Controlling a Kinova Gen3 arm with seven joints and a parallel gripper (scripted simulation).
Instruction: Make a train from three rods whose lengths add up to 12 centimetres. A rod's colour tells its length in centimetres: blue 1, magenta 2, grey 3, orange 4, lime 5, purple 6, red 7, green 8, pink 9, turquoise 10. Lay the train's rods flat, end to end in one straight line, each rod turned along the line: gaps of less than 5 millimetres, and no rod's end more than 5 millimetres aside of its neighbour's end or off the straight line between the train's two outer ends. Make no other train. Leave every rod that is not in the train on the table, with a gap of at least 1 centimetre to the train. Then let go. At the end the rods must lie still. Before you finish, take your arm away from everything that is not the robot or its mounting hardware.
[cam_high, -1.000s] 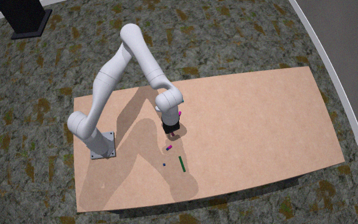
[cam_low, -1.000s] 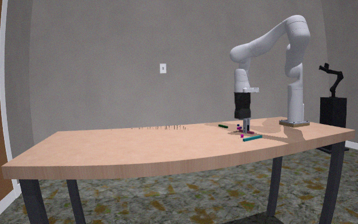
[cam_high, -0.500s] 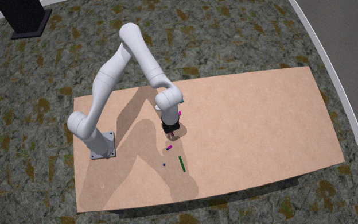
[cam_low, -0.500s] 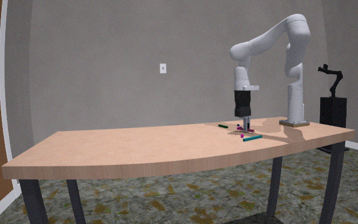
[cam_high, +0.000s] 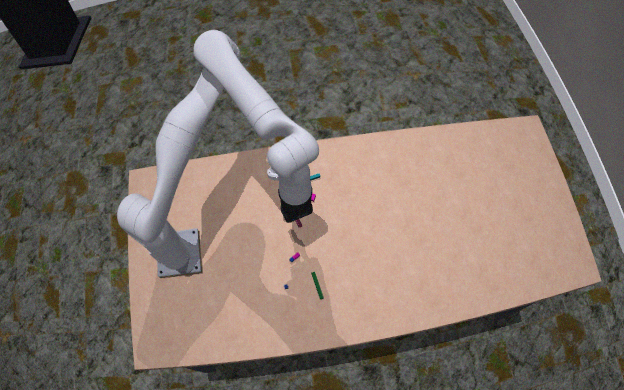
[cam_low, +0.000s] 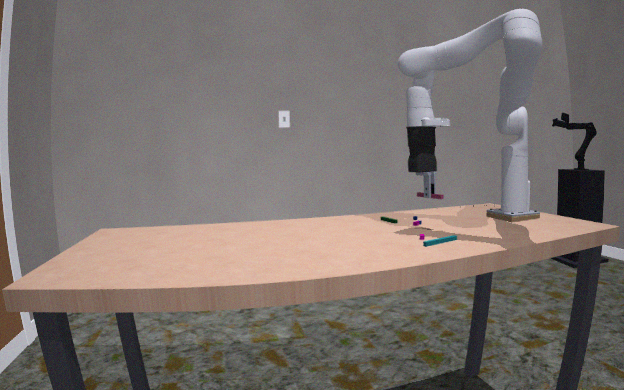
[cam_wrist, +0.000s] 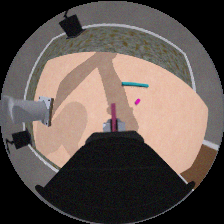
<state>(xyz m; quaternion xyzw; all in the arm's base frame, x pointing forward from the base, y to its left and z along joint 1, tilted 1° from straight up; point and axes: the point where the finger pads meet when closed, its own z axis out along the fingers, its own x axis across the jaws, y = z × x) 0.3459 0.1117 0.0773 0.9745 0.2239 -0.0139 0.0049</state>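
My gripper is now 18 cm to the left of the green rod, 10 cm above it and 7 cm short of it. From my hand the other things lie so: turquoise rod 14 cm to the left, 10 cm below, 2 cm ahead; pink rod 1 cm below.
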